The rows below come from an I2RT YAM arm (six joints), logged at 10 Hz.
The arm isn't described. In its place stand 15 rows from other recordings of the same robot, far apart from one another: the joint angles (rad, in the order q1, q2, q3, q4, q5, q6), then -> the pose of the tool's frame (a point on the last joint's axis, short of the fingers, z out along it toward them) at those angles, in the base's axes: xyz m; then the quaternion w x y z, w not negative.
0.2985 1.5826 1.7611 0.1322 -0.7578 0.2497 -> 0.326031 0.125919 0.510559 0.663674 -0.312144 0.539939 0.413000
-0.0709 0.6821 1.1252 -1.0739 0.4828 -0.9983 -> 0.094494 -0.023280 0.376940 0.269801 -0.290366 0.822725 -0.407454
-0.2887 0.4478 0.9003 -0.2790 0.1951 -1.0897 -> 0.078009 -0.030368 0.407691 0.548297 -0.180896 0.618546 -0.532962
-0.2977 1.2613 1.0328 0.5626 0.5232 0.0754 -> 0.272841 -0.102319 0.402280 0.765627 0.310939 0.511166 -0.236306
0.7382 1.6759 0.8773 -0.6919 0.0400 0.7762 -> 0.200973 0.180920 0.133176 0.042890 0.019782 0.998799 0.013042
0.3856 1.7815 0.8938 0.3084 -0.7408 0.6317 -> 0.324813 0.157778 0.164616 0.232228 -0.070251 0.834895 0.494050
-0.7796 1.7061 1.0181 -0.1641 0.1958 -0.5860 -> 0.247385 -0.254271 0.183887 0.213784 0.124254 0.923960 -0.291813
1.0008 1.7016 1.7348 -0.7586 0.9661 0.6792 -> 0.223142 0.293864 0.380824 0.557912 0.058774 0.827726 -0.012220
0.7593 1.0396 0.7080 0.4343 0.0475 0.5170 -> 0.179906 0.168423 0.329325 0.605659 -0.063432 0.666914 0.429394
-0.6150 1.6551 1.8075 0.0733 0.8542 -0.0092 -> 0.286875 -0.235511 0.494854 0.598335 0.478413 0.444552 -0.464209
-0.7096 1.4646 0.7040 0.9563 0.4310 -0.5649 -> 0.229408 -0.216629 0.271266 0.526017 0.209636 0.606397 -0.558248
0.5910 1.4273 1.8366 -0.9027 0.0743 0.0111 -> 0.233624 0.153581 0.475471 0.499062 -0.226986 0.827427 0.121569
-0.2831 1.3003 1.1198 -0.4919 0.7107 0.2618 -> 0.262604 -0.100582 0.320047 0.403753 0.372762 0.772713 -0.317721
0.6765 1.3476 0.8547 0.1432 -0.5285 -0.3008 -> 0.225962 0.204444 0.271995 0.503717 -0.503490 0.628039 0.313582
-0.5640 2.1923 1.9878 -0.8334 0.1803 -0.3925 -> 0.403246 -0.262621 0.243225 0.192844 0.105905 0.955234 -0.197795
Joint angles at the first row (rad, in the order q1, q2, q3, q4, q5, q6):
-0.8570 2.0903 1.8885 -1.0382 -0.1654 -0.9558
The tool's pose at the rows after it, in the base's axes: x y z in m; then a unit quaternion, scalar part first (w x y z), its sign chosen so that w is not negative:
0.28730 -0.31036 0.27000 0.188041 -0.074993 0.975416 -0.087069
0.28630 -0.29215 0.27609 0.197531 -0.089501 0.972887 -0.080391
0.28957 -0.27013 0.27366 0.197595 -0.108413 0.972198 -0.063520
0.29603 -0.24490 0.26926 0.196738 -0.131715 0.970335 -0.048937
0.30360 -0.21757 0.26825 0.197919 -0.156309 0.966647 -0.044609
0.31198 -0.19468 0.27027 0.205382 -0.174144 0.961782 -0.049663
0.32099 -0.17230 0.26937 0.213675 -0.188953 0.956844 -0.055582
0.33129 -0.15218 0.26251 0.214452 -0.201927 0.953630 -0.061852
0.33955 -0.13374 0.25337 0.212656 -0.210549 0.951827 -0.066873
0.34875 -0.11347 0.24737 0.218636 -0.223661 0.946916 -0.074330
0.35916 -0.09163 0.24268 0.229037 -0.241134 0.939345 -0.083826
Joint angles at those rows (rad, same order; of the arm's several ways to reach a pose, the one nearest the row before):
-0.8398 2.0067 1.8404 -1.0302 -0.1894 -0.9573
-0.8135 1.9476 1.7798 -1.0241 -0.2081 -0.9569
-0.7704 1.9022 1.7111 -1.0218 -0.2211 -0.9524
-0.7120 1.8606 1.6409 -1.0088 -0.2272 -0.9424
-0.6426 1.8164 1.5799 -0.9871 -0.2199 -0.9245
-0.5777 1.7828 1.5425 -0.9554 -0.2066 -0.8967
-0.5110 1.7576 1.5039 -0.9115 -0.1890 -0.8620
-0.4461 1.7527 1.4685 -0.8639 -0.1596 -0.8291
-0.3878 1.7527 1.4311 -0.8173 -0.1291 -0.7948
-0.3244 1.7531 1.4036 -0.7658 -0.1020 -0.7647
-0.2569 1.7588 1.3857 -0.7101 -0.0742 -0.7410

